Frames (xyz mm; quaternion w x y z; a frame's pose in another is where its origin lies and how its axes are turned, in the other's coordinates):
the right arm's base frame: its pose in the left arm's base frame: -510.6 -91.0 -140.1 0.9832 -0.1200 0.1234 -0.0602
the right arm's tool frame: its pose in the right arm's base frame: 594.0 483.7 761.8 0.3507 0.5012 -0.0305 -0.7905
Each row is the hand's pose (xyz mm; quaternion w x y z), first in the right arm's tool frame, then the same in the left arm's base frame.
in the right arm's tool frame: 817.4 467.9 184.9 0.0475 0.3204 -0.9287 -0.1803
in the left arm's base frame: 23.9 -459.8 236.6 0.3536 0.6430 0.5518 0.3963
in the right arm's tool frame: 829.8 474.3 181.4 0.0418 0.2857 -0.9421 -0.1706
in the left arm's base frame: 23.7 -472.8 230.5 0.3367 0.6700 0.5297 0.3965
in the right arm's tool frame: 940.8 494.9 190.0 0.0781 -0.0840 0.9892 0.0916
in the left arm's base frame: -25.7 -565.4 188.1 0.2467 0.8341 0.3883 0.3043
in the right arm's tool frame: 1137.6 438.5 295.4 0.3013 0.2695 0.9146 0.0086
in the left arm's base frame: -225.0 -668.9 137.1 0.1237 0.9856 0.0628 0.0965
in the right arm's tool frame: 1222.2 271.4 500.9 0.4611 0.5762 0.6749 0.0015
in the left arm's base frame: -497.2 -621.3 168.3 0.0408 0.9479 -0.3018 -0.0929
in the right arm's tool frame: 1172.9 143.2 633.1 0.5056 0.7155 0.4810 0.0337
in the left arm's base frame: -632.4 -503.6 233.2 0.0138 0.8442 -0.5075 -0.1720
